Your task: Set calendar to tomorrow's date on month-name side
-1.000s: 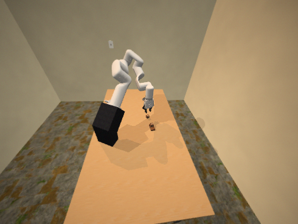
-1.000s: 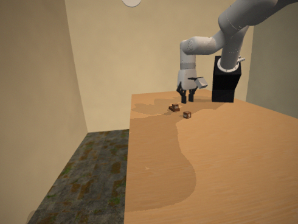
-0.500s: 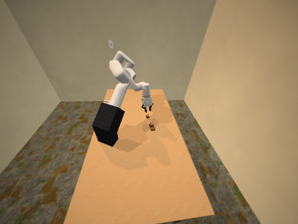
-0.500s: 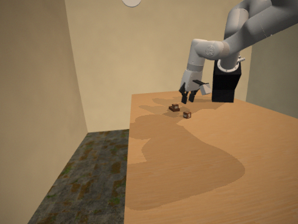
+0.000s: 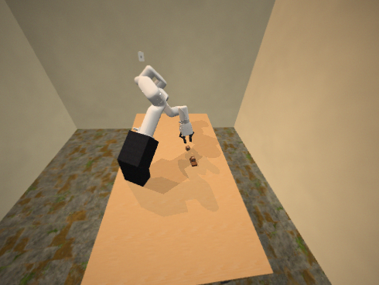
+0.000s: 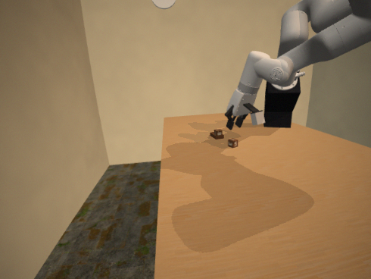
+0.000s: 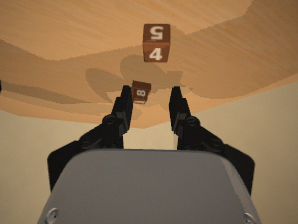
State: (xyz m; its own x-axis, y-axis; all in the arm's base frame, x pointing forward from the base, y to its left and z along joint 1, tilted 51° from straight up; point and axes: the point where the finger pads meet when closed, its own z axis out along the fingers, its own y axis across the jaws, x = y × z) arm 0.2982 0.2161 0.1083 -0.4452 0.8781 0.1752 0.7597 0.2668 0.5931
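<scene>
Right now my hand is 9 cm above the brown digit cube.
</scene>
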